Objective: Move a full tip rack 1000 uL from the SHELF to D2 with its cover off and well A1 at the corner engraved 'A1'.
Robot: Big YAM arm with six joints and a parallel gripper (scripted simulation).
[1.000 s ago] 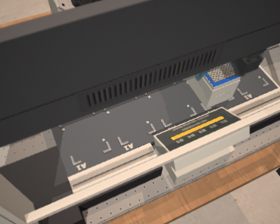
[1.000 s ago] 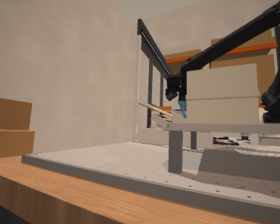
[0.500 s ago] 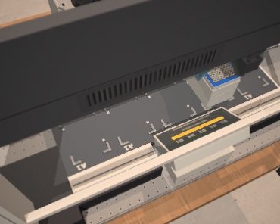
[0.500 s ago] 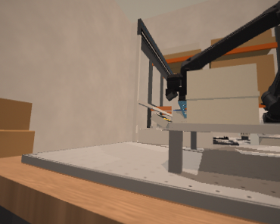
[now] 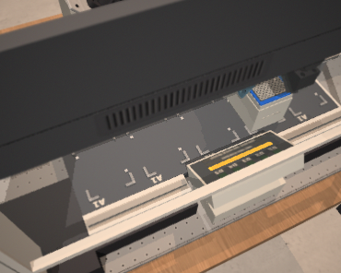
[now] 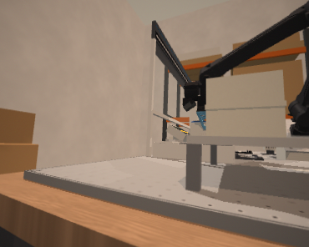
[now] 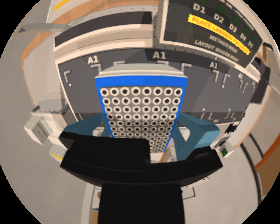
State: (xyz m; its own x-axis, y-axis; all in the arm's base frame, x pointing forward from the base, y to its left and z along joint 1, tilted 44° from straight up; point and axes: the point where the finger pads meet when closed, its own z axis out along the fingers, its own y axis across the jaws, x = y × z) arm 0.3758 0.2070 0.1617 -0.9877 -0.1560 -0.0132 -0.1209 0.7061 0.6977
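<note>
Now: hand 10 mm short of the blue tip rack and 10 mm to the right of it. From my hand the other things lie so: beige block (160 mm behind, 440 mm to the left); then clear rack cover (140 mm behind, 310 mm to the left, 40 mm below); then frame post (160 mm ahead, 210 mm to the left, 110 mm above).
</note>
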